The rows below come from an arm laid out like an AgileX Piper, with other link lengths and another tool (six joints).
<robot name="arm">
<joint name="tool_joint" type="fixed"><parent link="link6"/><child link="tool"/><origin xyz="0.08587 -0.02 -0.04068" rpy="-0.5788 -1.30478 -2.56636"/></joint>
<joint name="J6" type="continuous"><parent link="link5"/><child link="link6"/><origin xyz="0.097 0 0.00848" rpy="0 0 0"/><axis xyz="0.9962 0 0.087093"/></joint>
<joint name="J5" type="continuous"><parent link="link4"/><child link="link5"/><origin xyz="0 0 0" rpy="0 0 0"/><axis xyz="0 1 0"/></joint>
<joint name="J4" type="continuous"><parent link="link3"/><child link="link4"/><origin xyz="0.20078 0 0.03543" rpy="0 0 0"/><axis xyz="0.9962 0 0.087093"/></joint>
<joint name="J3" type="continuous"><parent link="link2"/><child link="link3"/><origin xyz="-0.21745 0 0.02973" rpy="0 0 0"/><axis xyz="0 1 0"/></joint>
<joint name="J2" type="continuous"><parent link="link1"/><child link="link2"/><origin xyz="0 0 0" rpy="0 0 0"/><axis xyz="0 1 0"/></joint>
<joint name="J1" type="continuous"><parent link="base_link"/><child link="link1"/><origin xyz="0 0 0.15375" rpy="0 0 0"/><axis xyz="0 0 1"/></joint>
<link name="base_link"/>
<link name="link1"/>
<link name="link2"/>
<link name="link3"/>
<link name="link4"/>
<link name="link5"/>
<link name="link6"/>
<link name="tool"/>
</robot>
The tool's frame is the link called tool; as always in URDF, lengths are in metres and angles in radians. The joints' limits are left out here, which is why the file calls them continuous.
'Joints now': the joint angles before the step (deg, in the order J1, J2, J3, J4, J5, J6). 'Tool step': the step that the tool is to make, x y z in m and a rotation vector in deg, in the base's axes. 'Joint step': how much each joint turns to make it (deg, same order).
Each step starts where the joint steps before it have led.
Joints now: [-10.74 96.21 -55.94 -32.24 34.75 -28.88]
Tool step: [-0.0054 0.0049 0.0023 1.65 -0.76 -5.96]
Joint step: [1.11 0.14 -1.83 0.78 3.60 5.80]
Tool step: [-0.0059 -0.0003 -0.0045 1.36 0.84 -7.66]
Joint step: [0.05 2.83 -3.23 0.35 4.25 6.44]
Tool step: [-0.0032 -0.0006 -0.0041 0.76 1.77 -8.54]
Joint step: [0.00 4.51 -5.45 0.57 5.97 6.33]
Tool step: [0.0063 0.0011 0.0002 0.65 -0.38 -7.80]
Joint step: [0.01 4.48 -7.11 1.15 5.21 5.53]
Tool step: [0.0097 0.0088 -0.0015 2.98 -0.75 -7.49]
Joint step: [-0.01 4.57 -8.29 4.20 5.47 3.63]
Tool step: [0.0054 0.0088 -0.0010 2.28 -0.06 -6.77]
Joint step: [0.01 3.69 -6.65 3.00 5.12 3.95]
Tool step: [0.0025 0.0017 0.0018 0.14 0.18 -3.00]
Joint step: [-0.01 1.73 -3.39 0.40 2.75 2.01]
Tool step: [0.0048 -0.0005 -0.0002 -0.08 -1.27 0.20]
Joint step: [0.01 0.18 -0.53 0.00 -0.93 0.14]
